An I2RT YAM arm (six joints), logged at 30 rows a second.
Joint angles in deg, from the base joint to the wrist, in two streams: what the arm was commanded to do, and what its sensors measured. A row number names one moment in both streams.
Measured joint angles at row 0: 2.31 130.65 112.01 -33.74 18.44 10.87
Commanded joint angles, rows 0 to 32: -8.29 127.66 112.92 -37.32 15.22 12.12; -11.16 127.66 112.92 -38.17 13.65 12.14; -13.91 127.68 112.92 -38.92 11.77 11.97; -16.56 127.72 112.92 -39.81 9.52 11.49; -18.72 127.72 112.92 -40.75 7.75 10.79; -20.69 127.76 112.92 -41.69 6.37 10.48; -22.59 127.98 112.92 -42.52 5.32 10.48; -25.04 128.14 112.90 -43.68 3.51 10.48; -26.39 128.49 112.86 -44.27 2.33 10.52; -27.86 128.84 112.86 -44.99 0.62 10.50; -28.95 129.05 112.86 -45.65 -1.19 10.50; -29.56 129.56 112.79 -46.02 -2.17 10.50; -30.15 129.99 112.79 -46.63 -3.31 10.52; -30.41 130.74 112.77 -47.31 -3.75 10.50; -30.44 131.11 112.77 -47.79 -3.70 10.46; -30.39 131.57 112.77 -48.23 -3.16 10.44; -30.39 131.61 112.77 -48.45 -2.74 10.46; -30.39 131.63 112.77 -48.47 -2.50 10.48; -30.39 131.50 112.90 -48.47 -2.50 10.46; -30.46 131.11 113.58 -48.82 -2.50 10.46; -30.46 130.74 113.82 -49.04 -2.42 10.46; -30.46 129.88 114.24 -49.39 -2.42 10.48; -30.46 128.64 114.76 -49.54 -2.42 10.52; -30.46 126.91 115.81 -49.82 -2.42 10.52; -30.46 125.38 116.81 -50.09 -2.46 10.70; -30.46 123.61 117.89 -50.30 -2.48 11.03; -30.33 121.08 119.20 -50.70 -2.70 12.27; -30.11 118.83 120.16 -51.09 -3.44 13.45; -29.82 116.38 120.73 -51.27 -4.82 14.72; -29.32 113.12 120.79 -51.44 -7.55 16.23; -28.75 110.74 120.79 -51.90 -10.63 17.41; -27.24 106.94 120.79 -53.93 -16.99 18.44; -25.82 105.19 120.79 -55.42 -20.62 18.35
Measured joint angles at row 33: -29.74 114.80 118.45 -52.49 -6.94 14.85
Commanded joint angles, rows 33 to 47: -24.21 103.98 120.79 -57.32 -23.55 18.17; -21.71 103.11 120.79 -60.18 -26.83 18.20; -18.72 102.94 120.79 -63.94 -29.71 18.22; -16.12 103.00 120.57 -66.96 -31.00 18.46; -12.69 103.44 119.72 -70.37 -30.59 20.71; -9.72 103.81 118.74 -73.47 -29.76 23.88; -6.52 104.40 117.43 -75.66 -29.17 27.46; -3.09 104.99 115.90 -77.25 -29.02 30.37; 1.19 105.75 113.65 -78.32 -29.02 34.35; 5.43 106.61 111.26 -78.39 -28.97 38.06; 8.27 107.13 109.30 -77.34 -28.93 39.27; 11.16 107.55 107.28 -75.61 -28.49 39.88; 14.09 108.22 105.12 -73.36 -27.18 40.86; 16.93 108.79 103.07 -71.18 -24.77 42.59; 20.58 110.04 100.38 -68.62 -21.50 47.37
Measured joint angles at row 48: 13.06 108.18 105.25 -72.03 -26.70 36.53
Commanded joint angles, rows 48 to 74: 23.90 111.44 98.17 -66.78 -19.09 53.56; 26.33 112.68 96.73 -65.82 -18.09 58.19; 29.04 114.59 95.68 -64.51 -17.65 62.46; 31.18 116.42 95.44 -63.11 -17.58 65.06; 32.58 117.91 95.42 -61.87 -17.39 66.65; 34.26 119.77 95.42 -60.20 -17.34 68.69; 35.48 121.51 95.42 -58.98 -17.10 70.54; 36.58 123.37 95.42 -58.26 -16.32 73.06; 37.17 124.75 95.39 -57.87 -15.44 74.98; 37.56 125.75 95.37 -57.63 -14.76 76.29; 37.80 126.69 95.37 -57.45 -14.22 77.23; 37.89 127.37 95.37 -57.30 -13.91 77.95; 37.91 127.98 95.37 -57.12 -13.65 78.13; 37.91 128.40 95.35 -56.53 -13.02 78.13; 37.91 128.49 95.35 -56.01 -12.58 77.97; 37.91 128.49 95.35 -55.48 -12.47 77.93; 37.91 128.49 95.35 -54.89 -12.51 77.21; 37.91 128.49 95.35 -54.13 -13.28 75.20; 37.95 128.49 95.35 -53.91 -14.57 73.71; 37.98 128.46 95.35 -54.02 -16.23 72.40; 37.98 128.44 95.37 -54.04 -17.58 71.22; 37.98 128.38 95.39 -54.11 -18.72 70.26; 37.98 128.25 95.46 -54.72 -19.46 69.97; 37.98 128.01 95.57 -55.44 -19.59 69.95; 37.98 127.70 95.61 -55.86 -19.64 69.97; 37.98 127.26 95.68 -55.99 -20.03 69.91; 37.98 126.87 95.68 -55.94 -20.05 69.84
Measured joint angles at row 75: 38.00 127.31 95.68 -55.48 -18.13 71.46
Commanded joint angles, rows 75 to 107: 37.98 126.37 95.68 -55.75 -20.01 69.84; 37.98 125.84 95.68 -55.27 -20.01 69.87; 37.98 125.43 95.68 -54.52 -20.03 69.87; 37.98 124.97 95.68 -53.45 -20.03 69.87; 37.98 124.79 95.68 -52.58 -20.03 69.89; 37.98 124.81 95.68 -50.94 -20.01 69.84; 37.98 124.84 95.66 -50.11 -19.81 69.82; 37.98 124.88 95.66 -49.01 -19.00 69.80; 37.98 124.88 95.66 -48.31 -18.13 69.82; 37.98 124.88 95.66 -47.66 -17.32 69.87; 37.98 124.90 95.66 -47.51 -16.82 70.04; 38.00 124.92 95.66 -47.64 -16.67 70.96; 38.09 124.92 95.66 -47.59 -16.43 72.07; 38.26 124.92 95.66 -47.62 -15.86 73.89; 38.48 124.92 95.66 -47.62 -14.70 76.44; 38.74 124.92 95.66 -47.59 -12.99 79.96; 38.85 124.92 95.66 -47.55 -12.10 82.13; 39.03 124.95 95.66 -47.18 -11.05 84.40; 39.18 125.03 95.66 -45.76 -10.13 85.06; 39.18 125.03 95.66 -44.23 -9.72 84.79; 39.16 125.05 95.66 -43.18 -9.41 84.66; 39.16 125.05 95.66 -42.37 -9.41 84.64; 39.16 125.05 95.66 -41.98 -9.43 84.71; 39.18 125.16 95.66 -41.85 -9.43 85.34; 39.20 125.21 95.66 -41.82 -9.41 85.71; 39.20 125.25 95.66 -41.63 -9.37 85.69; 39.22 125.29 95.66 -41.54 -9.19 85.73; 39.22 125.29 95.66 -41.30 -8.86 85.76; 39.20 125.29 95.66 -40.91 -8.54 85.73; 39.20 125.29 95.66 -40.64 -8.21 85.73; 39.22 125.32 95.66 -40.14 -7.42 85.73; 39.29 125.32 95.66 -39.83 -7.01 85.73; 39.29 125.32 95.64 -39.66 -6.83 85.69
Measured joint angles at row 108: 38.96 126.96 95.68 -40.34 -9.61 84.79
